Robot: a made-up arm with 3 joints. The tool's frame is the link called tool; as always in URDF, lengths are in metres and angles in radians. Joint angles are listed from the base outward.
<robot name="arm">
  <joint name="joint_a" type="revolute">
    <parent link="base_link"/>
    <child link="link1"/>
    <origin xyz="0.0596 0.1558 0.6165" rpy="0 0 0"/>
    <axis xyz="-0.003 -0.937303 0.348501"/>
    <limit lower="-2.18" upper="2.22"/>
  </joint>
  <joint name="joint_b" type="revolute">
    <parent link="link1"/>
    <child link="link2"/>
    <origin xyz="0.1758 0.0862 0.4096" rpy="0 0 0"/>
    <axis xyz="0 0 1"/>
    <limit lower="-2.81" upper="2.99"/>
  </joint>
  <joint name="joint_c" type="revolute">
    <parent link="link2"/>
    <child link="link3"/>
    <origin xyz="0.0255 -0.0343 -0.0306" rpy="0 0 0"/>
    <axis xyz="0 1 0"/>
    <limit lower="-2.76" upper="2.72"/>
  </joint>
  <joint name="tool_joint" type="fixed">
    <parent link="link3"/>
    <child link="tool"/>
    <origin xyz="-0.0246 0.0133 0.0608" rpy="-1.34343 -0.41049 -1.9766"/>
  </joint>
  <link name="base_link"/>
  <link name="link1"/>
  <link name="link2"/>
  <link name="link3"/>
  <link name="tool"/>
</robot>
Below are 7 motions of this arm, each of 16 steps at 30 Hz.
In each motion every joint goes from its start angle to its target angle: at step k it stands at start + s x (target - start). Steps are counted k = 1, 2, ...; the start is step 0. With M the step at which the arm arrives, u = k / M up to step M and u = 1 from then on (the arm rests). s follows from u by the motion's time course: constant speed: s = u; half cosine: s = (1 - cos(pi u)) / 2; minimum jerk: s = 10 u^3 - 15 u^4 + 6 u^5.
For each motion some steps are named. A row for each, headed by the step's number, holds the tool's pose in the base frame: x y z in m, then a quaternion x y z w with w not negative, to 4 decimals.
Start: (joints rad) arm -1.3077 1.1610 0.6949
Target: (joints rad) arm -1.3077 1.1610 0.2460
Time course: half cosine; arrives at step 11
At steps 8, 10, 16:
8: 0.5475 0.0678 0.5643 -0.7908 0.5273 -0.0038 0.3107
10: 0.5453 0.0647 0.5667 -0.7759 0.5398 -0.0278 0.3253
16: 0.5450 0.0644 0.5670 -0.7739 0.5414 -0.0310 0.3272

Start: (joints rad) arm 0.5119 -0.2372 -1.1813
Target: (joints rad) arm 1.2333 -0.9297 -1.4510
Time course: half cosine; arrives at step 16
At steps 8, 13, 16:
8: -0.1462 0.2351 0.9542 0.4537 0.0229 -0.7928 0.4064
13: -0.2346 0.2221 0.8804 0.6212 0.0147 -0.7198 0.3096
16: -0.2495 0.2184 0.8632 0.6513 0.0172 -0.7016 0.2885

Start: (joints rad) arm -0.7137 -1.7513 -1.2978
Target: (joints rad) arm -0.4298 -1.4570 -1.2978
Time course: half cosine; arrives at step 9
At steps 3, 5, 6, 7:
3: 0.4225 0.2225 0.8255 0.1360 0.0494 0.9057 0.3984
5: 0.3962 0.2332 0.8591 0.0999 0.0148 0.9340 0.3428
6: 0.3822 0.2379 0.8743 0.0820 -0.0005 0.9457 0.3145
7: 0.3703 0.2415 0.8862 0.0671 -0.0123 0.9544 0.2907

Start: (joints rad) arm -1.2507 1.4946 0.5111
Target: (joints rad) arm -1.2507 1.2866 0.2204
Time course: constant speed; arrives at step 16
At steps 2, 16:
2: 0.5559 0.0950 0.5898 -0.8077 0.4115 0.0843 0.4138
16: 0.5485 0.0760 0.5940 -0.7636 0.5071 -0.0299 0.3987

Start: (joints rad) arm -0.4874 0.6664 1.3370
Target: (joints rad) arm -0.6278 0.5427 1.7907
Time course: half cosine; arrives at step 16
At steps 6, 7, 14, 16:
6: 0.4953 0.2082 0.8497 0.9431 -0.3259 -0.0239 0.0622
7: 0.4983 0.2058 0.8414 0.9407 -0.3265 -0.0448 0.0802
14: 0.5107 0.1902 0.7920 0.9123 -0.3237 -0.1732 0.1813
16: 0.5112 0.1891 0.7887 0.9095 -0.3231 -0.1821 0.1877

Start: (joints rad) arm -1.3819 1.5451 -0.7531
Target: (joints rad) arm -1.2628 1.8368 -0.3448
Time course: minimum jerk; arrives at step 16
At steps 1, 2, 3, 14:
1: 0.4882 0.0267 0.5389 -0.3954 0.6677 -0.2283 0.5880
2: 0.4888 0.0270 0.5395 -0.3968 0.6664 -0.2255 0.5895
3: 0.4903 0.0278 0.5409 -0.4002 0.6634 -0.2189 0.5931
14: 0.5266 0.0581 0.5853 -0.4985 0.5348 -0.0417 0.6810

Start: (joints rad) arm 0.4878 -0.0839 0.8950
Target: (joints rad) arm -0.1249 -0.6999 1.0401
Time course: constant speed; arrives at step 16
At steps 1, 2, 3, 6, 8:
1: 0.0811 0.2348 1.1064 -0.6327 0.4764 -0.5687 0.2222
2: 0.0996 0.2321 1.1049 -0.6321 0.5009 -0.5556 0.2020
3: 0.1179 0.2292 1.1027 -0.6308 0.5246 -0.5422 0.1813
6: 0.1709 0.2189 1.0920 -0.6219 0.5913 -0.5000 0.1163
8: 0.2045 0.2110 1.0817 -0.6119 0.6317 -0.4707 0.0707

